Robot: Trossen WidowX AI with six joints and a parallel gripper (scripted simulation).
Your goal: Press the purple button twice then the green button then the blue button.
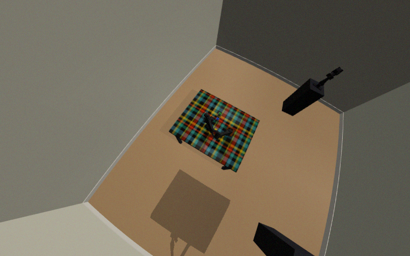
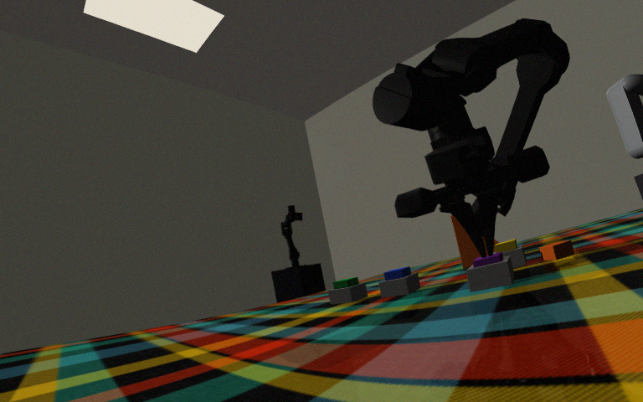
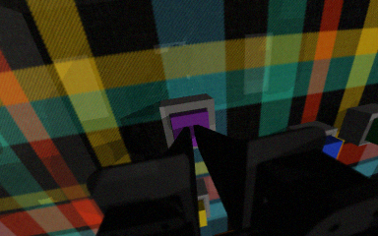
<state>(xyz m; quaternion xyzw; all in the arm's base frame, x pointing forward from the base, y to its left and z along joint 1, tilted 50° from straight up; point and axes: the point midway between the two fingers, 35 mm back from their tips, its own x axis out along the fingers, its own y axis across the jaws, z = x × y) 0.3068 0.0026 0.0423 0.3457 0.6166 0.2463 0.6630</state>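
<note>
My gripper tip is now right at the purple button. Also, from my gripper tip: blue button: 150 mm to the right, 80 mm behind; orange block: 90 mm to the left, 90 mm behind, 20 mm below; yellow button: 120 mm behind, 30 mm to the left.
</note>
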